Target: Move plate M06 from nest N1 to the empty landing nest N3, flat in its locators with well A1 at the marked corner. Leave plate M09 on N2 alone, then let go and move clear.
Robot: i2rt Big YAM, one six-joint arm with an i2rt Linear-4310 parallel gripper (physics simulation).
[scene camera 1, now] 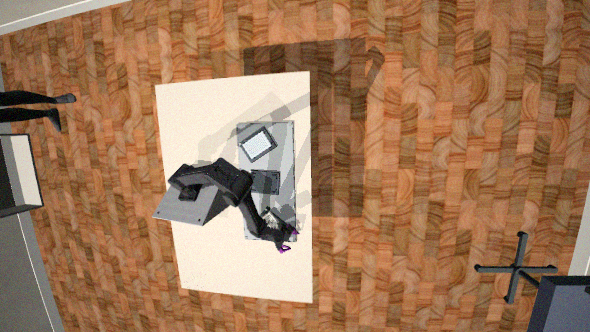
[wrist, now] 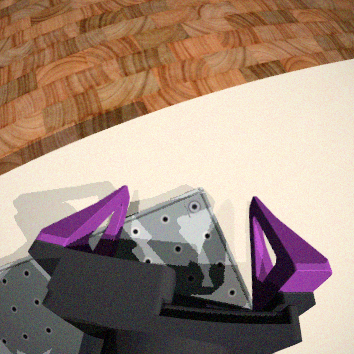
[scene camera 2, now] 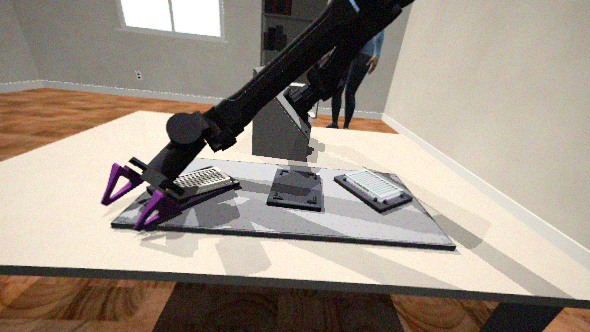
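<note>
A cream plate (scene camera 1: 271,219) (scene camera 2: 202,181) sits on a dark nest (scene camera 2: 228,186) at one end of the grey board, partly hidden by the arm. A white plate (scene camera 1: 257,145) (scene camera 2: 374,185) sits on a turned nest (scene camera 2: 390,205) at the other end. An empty dark nest (scene camera 1: 265,181) (scene camera 2: 296,189) lies between them. No plate labels are readable, so I cannot tell M06 from M09. My gripper (scene camera 1: 291,240) (scene camera 2: 120,216) (wrist: 188,196) is open and empty. Its purple fingers point past the cream plate at the board's corner. The plate does not show in the wrist view.
The perforated grey board (scene camera 1: 282,127) (scene camera 2: 350,230) (wrist: 170,227) lies on the cream table (scene camera 1: 210,115) (scene camera 2: 75,235) (wrist: 225,135). The arm's wedge-shaped base (scene camera 1: 187,212) (scene camera 2: 272,135) stands behind the board. The arm passes over the board. A person (scene camera 1: 30,98) (scene camera 2: 352,80) stands beyond the table.
</note>
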